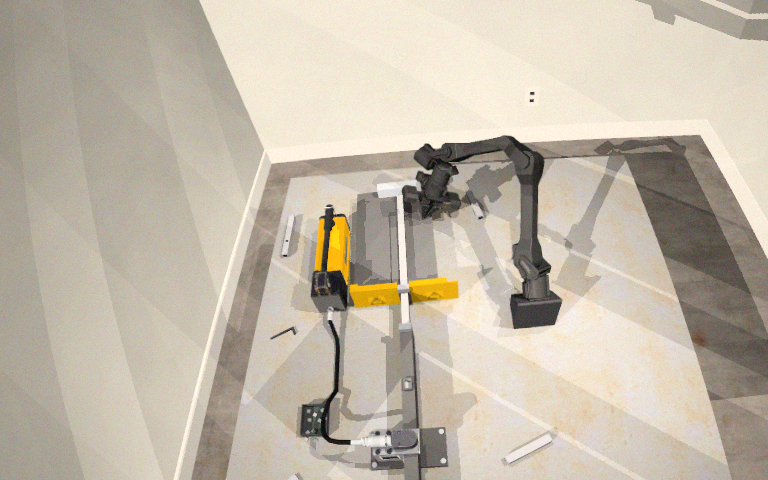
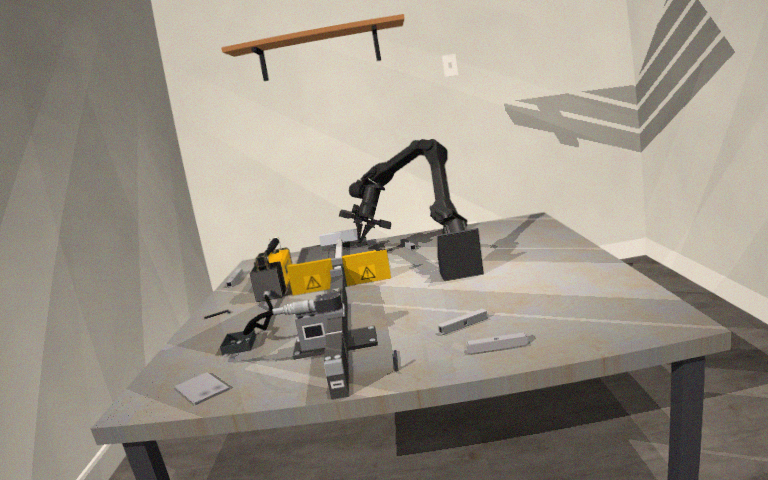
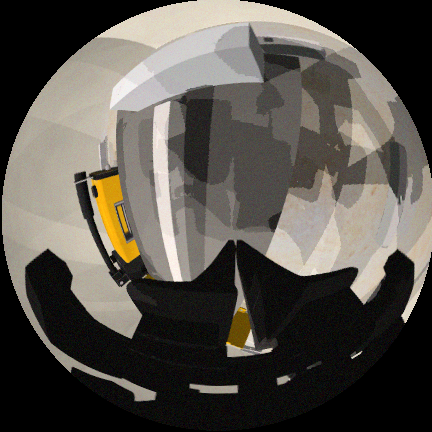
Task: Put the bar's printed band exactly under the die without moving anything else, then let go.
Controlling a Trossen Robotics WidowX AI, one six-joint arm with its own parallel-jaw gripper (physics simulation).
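Seen in the pictures: gripper, fingertip midpoint: (image 1: 423, 217) (image 2: 359, 242) (image 3: 234, 244); arm's base, link origin: (image 1: 537, 297) (image 2: 458, 240).
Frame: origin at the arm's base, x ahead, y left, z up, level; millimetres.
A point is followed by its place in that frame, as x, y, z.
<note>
A long pale bar (image 1: 402, 243) @(342, -291, -34) (image 2: 338, 249) @(341, -329, -34) (image 3: 165, 175) @(324, -435, -34) runs lengthwise over a grey bed (image 1: 370, 243) @(445, -329, -55) (image 3: 260, 190) @(250, -425, -54), between two yellow plates. A white block (image 1: 387, 191) @(365, -517, -25) (image 2: 334, 236) @(342, -514, -25) (image 3: 200, 65) @(282, -510, -25) lies across its back end. A grey rail (image 1: 408, 362) @(374, 109, -29) continues in line toward the front. A device with a dark rounded head (image 1: 403, 438) @(407, 319, 15) (image 2: 327, 302) @(408, 339, 7) stands at this rail; I cannot clearly tell the die or the printed band. My gripper (image 1: 425, 216) @(262, -383, -38) (image 2: 361, 240) @(262, -383, -38) (image 3: 234, 244) @(262, -383, -38) is shut and empty, low over the bed, to the right of the bar and apart from it.
Yellow warning plates (image 1: 373, 295) @(450, -126, -44) (image 2: 368, 267) @(267, -108, -57) stand across the bed's front. A yellow machine (image 1: 338, 243) @(543, -325, -21) (image 2: 280, 263) @(538, -202, -13) (image 3: 112, 210) @(524, -363, -37) stands left of the bed. A black cable (image 1: 337, 362) @(579, 48, -93) runs to the device. A hex key (image 1: 283, 332) @(747, -80, -100) and a loose pale piece (image 1: 527, 448) @(114, 371, -85) lie around.
</note>
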